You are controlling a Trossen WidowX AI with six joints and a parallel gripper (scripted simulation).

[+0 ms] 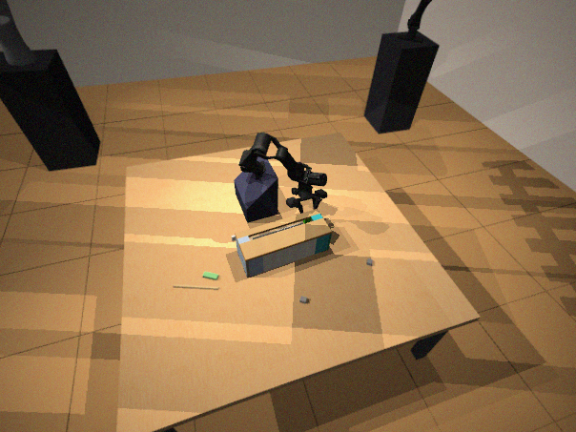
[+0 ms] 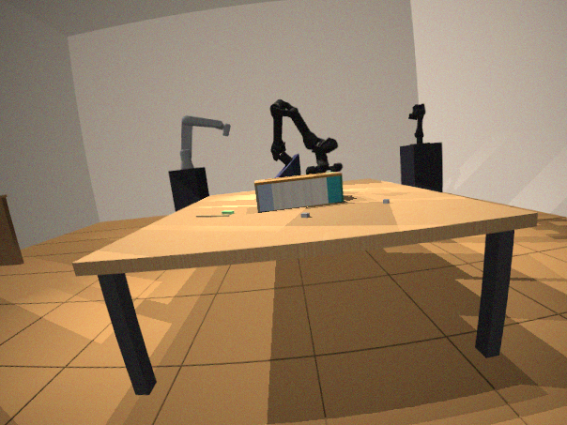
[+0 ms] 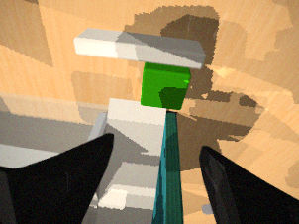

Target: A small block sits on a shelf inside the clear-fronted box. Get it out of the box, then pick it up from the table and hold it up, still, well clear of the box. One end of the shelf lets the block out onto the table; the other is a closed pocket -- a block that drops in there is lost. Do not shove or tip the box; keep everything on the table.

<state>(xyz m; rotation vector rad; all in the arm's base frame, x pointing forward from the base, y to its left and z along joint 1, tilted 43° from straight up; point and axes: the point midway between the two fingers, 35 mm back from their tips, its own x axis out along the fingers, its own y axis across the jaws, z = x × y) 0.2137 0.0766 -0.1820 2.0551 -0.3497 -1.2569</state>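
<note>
Now: the small green block 20 mm behind my gripper tip and 50 mm below it. Also, from my gripper tip: long box 80 mm ahead, 160 mm to the right; thin stick 210 mm ahead, 540 mm to the right, 60 mm below.
</note>
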